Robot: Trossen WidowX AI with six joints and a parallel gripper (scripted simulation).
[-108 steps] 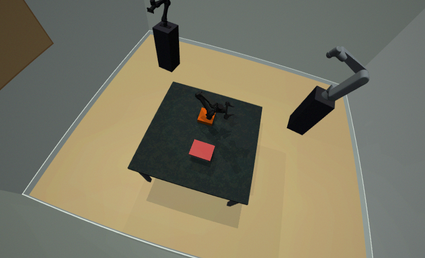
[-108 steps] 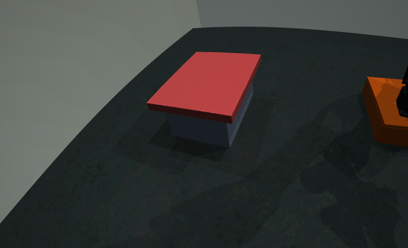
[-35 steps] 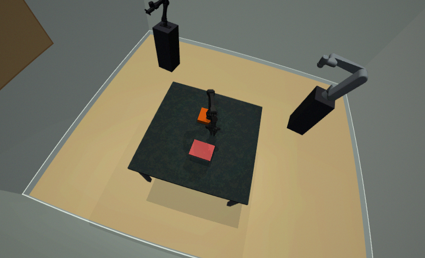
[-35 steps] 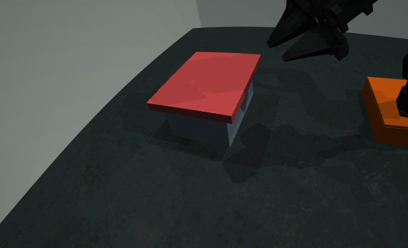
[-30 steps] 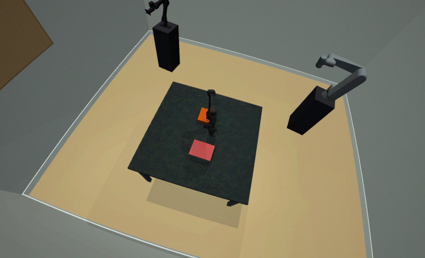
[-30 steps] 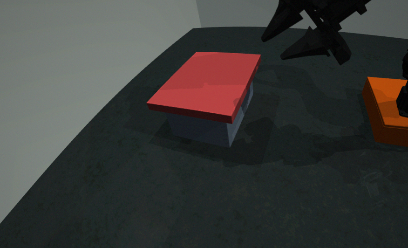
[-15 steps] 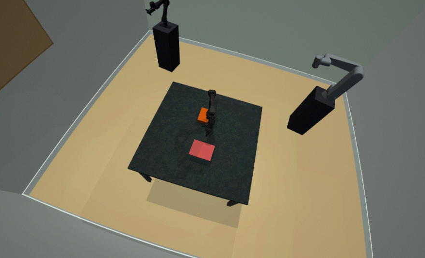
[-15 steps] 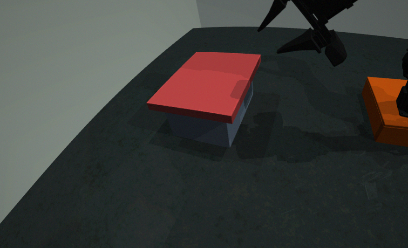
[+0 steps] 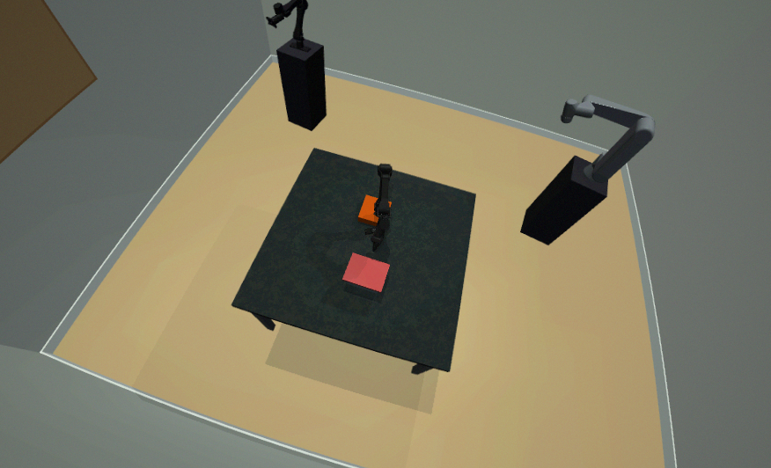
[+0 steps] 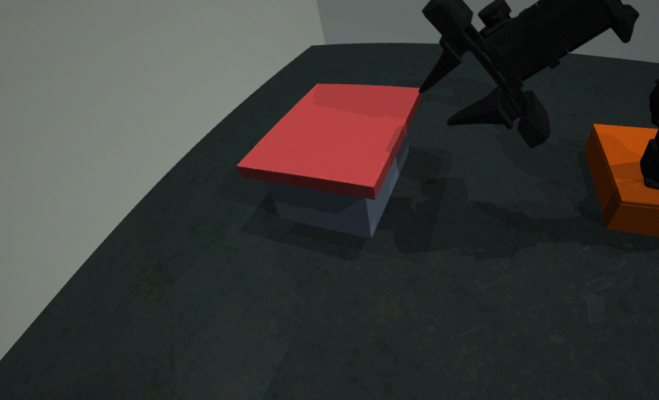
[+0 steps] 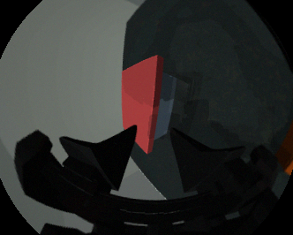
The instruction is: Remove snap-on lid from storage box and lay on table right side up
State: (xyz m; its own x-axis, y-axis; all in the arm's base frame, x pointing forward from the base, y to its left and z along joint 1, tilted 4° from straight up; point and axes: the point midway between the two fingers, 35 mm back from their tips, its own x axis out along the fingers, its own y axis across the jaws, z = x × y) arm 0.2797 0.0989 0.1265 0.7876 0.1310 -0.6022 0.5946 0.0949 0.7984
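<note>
Now: the lid 130 mm ahead of my gripper tip, 20 mm to the left of it and 40 mm below it. Round my gripper tip: storage box: 130 mm ahead, 20 mm to the left, 90 mm below.
</note>
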